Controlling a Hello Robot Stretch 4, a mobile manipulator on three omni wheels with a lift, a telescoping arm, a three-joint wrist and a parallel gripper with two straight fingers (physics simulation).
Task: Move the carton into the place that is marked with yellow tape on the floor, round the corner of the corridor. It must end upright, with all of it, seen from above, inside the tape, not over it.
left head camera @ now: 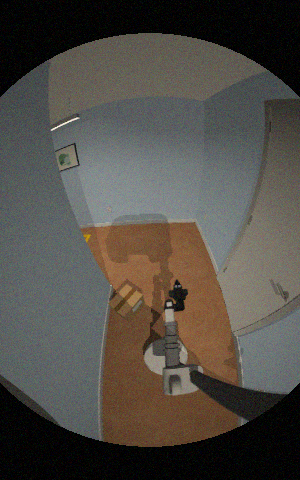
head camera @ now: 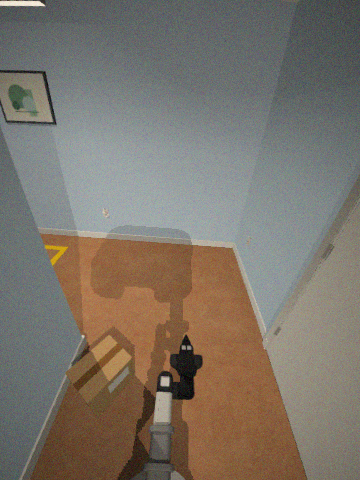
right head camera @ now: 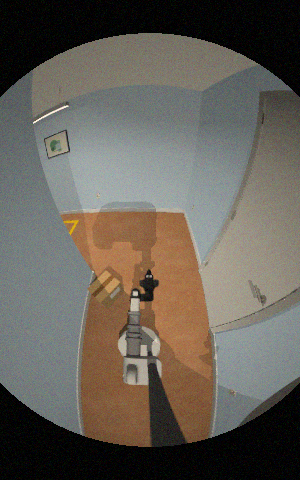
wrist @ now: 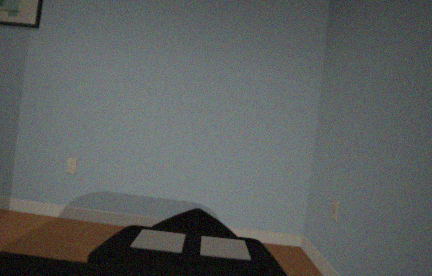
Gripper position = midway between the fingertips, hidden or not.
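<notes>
There is a brown carton [head camera: 99,377] here, and I see a grey door [head camera: 306,344] as well. In the wrist view the carton is out of frame. I also see my gripper [wrist: 195,227].
</notes>
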